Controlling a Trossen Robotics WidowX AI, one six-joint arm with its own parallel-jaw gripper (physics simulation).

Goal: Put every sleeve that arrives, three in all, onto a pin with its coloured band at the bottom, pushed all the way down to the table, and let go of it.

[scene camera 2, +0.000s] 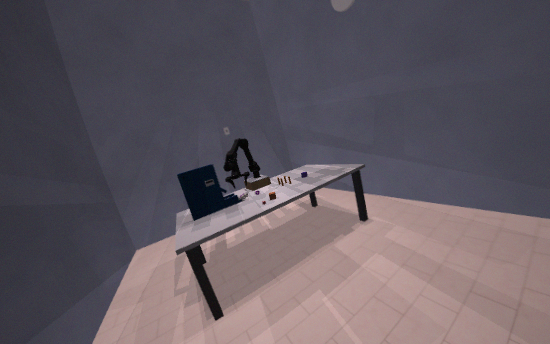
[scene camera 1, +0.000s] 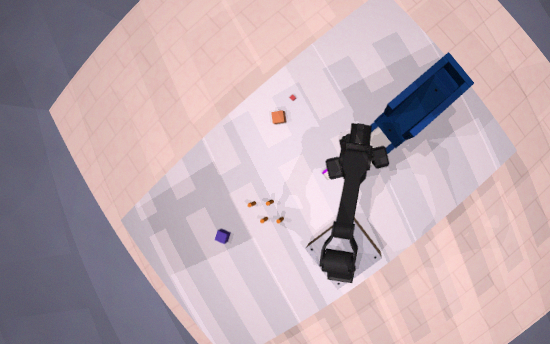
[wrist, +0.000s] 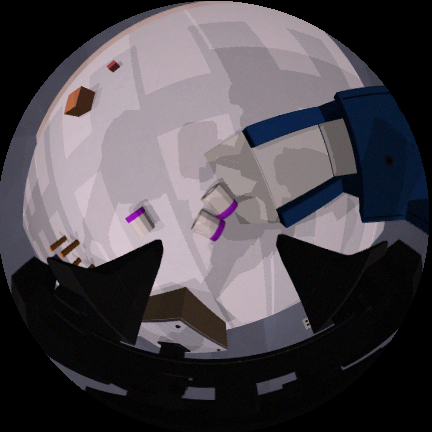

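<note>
My gripper point(scene camera 1: 357, 163) point(scene camera 2: 239, 184) point(wrist: 220, 243) is open and empty above the table. In the wrist view, one white sleeve point(wrist: 219, 199) with a purple band lies on its side by the chute's pale ramp. A second sleeve point(wrist: 207, 225) lies close against it; both bands point right. A third sleeve point(wrist: 140, 221) point(scene camera 2: 257, 192) lies apart at the left, its band toward the upper left; in scene camera 1 a finger partly hides this sleeve point(scene camera 1: 326, 173). Several bare upright pins stand left of the arm, among them one pin point(scene camera 1: 270, 202) point(wrist: 70, 248).
A blue chute point(scene camera 1: 422, 106) point(scene camera 2: 200, 192) point(wrist: 382, 150) stands beyond the sleeves. A brown-sided box point(scene camera 2: 258, 183) point(wrist: 200, 310) is at the arm's base. An orange block point(scene camera 1: 278, 117) point(wrist: 79, 101), a red cube point(scene camera 1: 293, 97) point(wrist: 113, 66) and a purple block point(scene camera 1: 222, 236) point(scene camera 2: 304, 175) lie on the table.
</note>
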